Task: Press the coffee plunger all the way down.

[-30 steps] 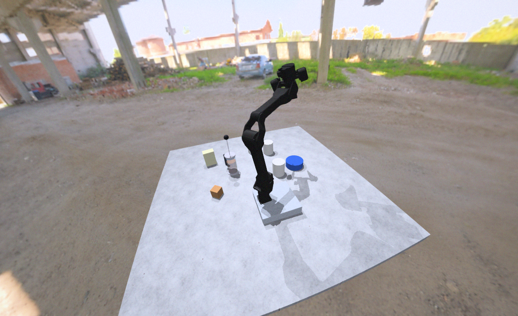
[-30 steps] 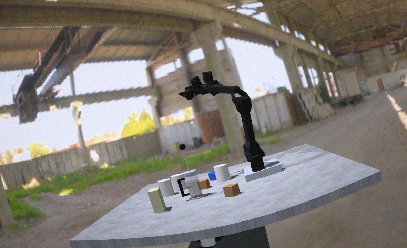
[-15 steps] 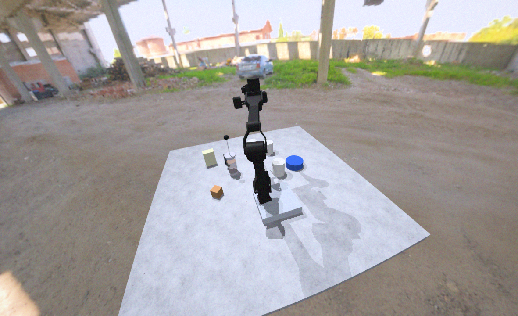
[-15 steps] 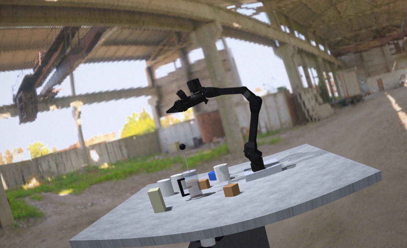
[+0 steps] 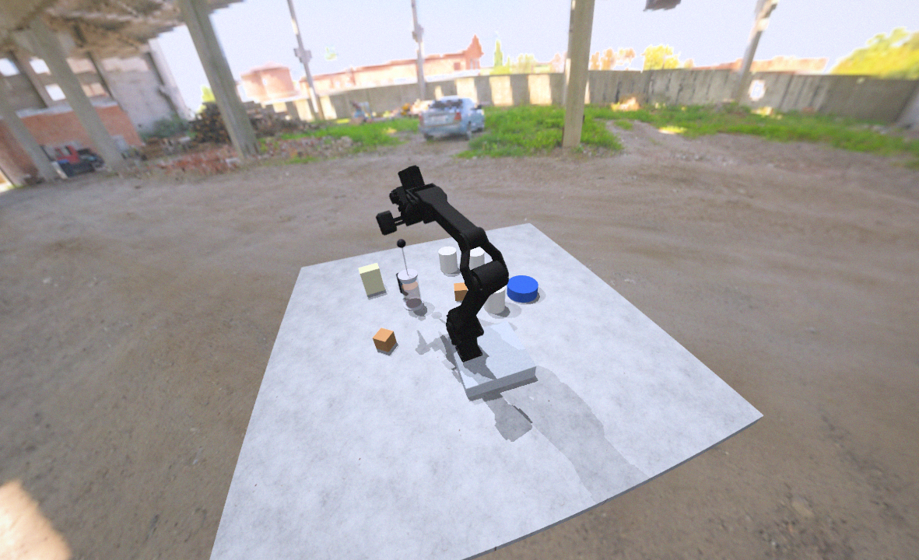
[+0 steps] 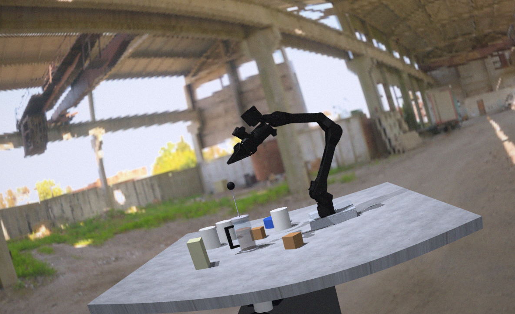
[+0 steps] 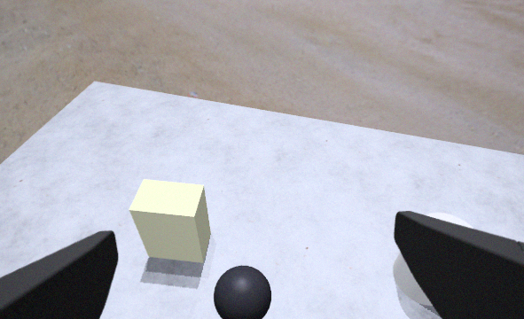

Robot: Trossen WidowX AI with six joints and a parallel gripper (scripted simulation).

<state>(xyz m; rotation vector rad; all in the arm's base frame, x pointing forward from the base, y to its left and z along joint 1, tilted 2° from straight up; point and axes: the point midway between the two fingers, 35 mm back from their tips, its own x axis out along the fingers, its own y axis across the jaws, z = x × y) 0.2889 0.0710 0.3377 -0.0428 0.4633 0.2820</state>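
Now: the coffee press 30 mm ahead of my gripper tip, 20 mm to the left of it and 220 mm below it. Round my gripper tip: pale yellow block (180 mm ahead, 150 mm to the left, 300 mm below); then blue disc (100 mm behind, 400 mm to the right, 330 mm below).
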